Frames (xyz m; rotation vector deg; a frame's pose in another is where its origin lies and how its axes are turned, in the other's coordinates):
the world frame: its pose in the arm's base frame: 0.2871 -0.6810 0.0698 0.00 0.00 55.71
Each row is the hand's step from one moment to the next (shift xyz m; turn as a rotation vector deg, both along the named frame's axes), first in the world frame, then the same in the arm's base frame.
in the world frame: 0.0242 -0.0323 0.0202 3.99 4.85 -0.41
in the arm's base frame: 0.0403 0.0018 0.0202 -1.76 6.03 -0.41
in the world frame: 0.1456 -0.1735 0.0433 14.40 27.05 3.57
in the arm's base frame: 0.2254 0.0225 0.0433 -14.24 27.14 3.57
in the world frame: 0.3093 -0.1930 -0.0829 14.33 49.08 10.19
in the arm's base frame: 0.3337 0.1468 -0.0829 -32.48 39.49 10.19
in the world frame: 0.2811 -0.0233 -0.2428 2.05 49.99 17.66
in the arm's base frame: 0.1776 0.2191 -0.2428 -40.15 29.86 17.66
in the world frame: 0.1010 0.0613 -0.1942 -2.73 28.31 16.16
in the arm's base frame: 0.0063 0.1180 -0.1942 -24.93 13.69 16.16
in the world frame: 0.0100 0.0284 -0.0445 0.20 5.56 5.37
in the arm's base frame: -0.0178 0.0243 -0.0445 -4.48 3.30 5.37
